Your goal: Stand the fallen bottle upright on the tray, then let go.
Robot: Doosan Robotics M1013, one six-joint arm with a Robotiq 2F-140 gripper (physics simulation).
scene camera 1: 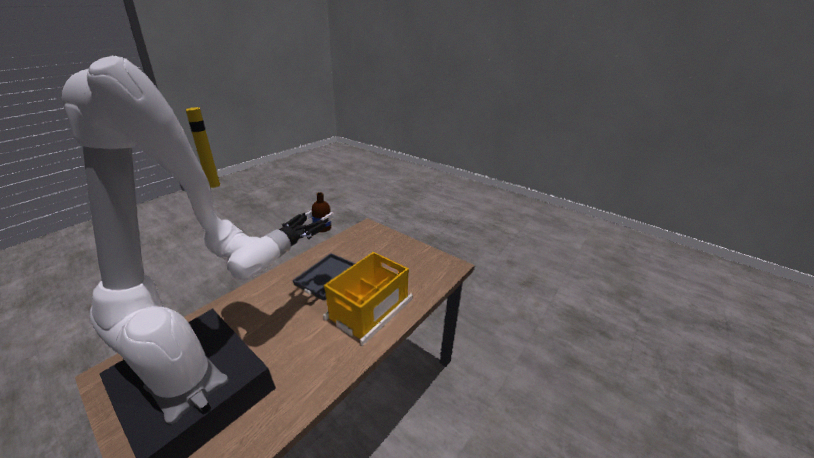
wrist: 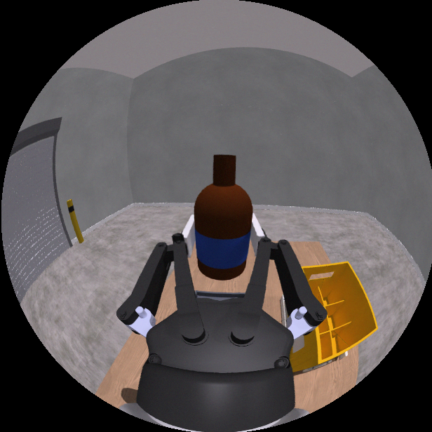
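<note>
A brown bottle with a blue label is held upright, neck up, in the air. My gripper is shut on the bottle around its middle, one finger on each side. The dark tray lies on the table below; in the scene view the bottle's base is well above it, and the shadow of the bottle and gripper falls on it. In the wrist view most of the tray is hidden behind the gripper's body.
A yellow crate with inner dividers stands on a pale base right beside the tray, partly hiding it in the scene view. The wooden table carries both. A yellow post stands beyond the table.
</note>
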